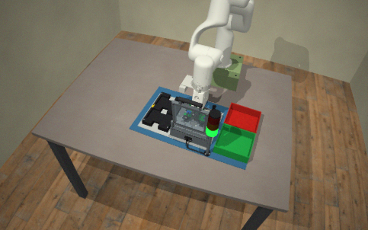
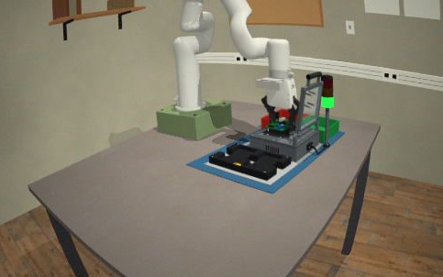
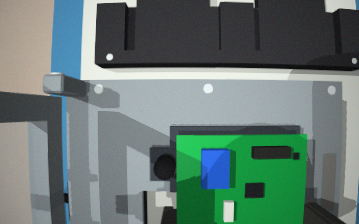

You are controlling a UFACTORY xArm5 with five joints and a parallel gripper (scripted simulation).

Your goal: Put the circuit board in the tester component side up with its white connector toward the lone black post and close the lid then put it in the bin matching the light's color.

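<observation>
Now: hand 1 cm short of the nest, 1 cm to the right of it and 2 cm above it. The rest, counted from my hand: green bin: 5 cm ahead, 20 cm to the left, 8 cm below; clear lid: 12 cm ahead, 1 cm to the right, 9 cm above; green circuit board: 1 cm below.
</observation>
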